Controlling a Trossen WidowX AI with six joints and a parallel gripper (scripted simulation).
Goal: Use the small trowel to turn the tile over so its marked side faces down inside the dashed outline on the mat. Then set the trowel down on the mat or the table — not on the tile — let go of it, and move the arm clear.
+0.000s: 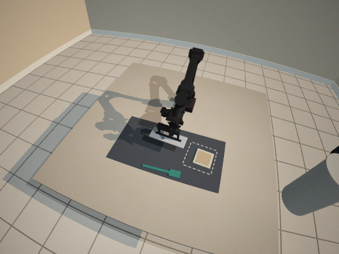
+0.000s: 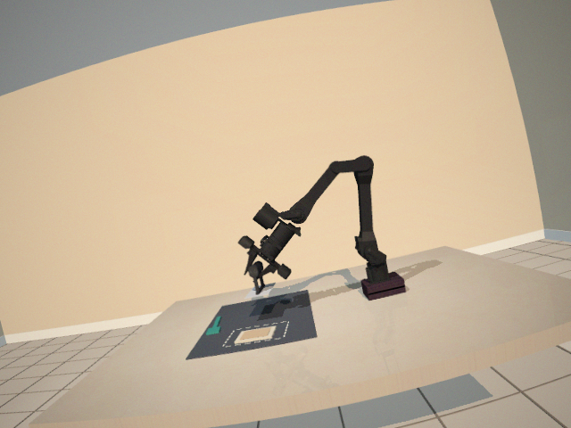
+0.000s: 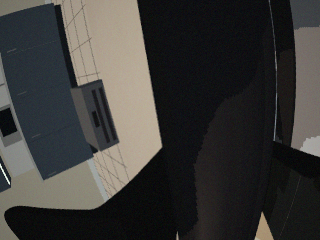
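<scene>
Now: gripper tip 3 cm past the trowel and 1 cm above it. Round my gripper tip: tile: 4 cm behind, 20 cm to the left, 13 cm below; green flat tool: 13 cm ahead, 4 cm to the left, 13 cm below; dark mat: 15 cm below.
</scene>
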